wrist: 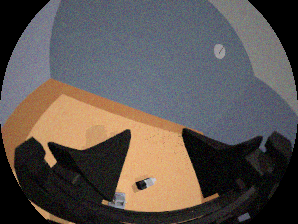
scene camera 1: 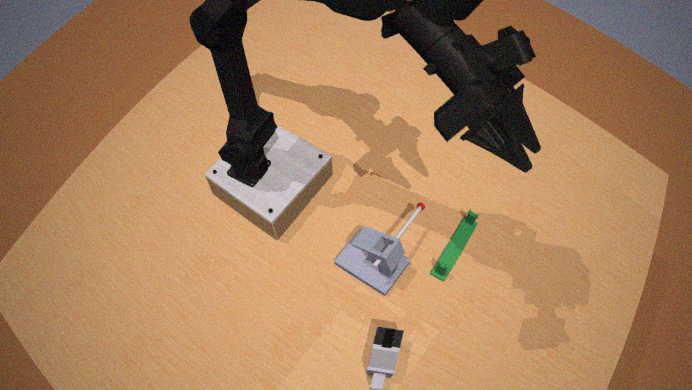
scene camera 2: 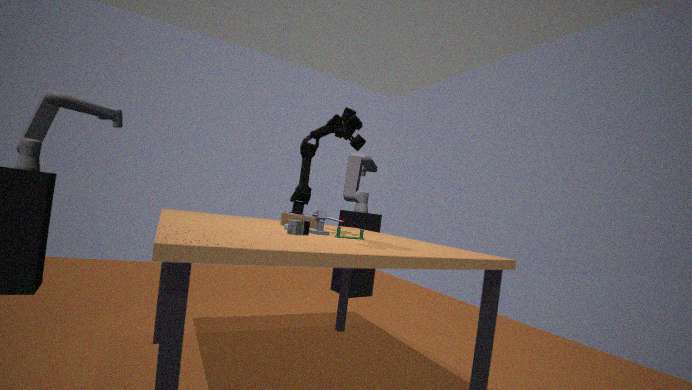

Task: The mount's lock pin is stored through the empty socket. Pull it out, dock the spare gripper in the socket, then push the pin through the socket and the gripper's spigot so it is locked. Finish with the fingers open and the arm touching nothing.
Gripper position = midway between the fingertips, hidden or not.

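I see a green bracket [scene camera 1: 441, 269] and a grey mount [scene camera 1: 357, 258]. My gripper [scene camera 1: 534, 160], [wrist: 156, 132] is open and empty, holding nothing.
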